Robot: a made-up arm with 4 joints.
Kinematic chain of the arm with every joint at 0, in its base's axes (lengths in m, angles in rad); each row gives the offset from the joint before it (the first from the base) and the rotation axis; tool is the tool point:
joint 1: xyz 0 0 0.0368 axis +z
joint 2: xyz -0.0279 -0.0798 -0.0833 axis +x
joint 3: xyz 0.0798 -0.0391 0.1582 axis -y
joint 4: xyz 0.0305 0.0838 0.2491 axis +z
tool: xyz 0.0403 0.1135 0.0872
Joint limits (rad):
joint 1: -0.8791..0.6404
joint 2: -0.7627..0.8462
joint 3: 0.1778..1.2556
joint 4: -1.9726..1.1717
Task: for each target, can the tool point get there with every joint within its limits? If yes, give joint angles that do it. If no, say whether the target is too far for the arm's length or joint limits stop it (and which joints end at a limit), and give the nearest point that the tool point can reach.
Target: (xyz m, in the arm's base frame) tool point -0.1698 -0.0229 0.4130
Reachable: yes | joints -0.1913 0.0384 1.0419 -1.2469
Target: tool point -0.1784 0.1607 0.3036
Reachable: yes | joints -0.3352 -0.0264 0.9809 0.5021
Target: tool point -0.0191 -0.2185 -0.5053
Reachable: no: joint limits stop it (at a limit: joint 1, joint 2, joint 3, joint 4) | nearest point -0.3214 -0.0472 0.0161 | short by 0.627 m
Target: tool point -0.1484 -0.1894 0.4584
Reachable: yes | joints -0.7487 0.4953 0.4763 -0.7597
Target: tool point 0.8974 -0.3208 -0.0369
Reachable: no: too far | nearest point 0.3785 -0.3243 0.2642 | short by 0.600 m
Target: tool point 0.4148 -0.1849 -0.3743
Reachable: no: joint limits stop it (at a limit: joint 1, joint 2, joint 3, joint 4) | nearest point 0.3785 -0.3243 0.2642 | short by 0.655 m
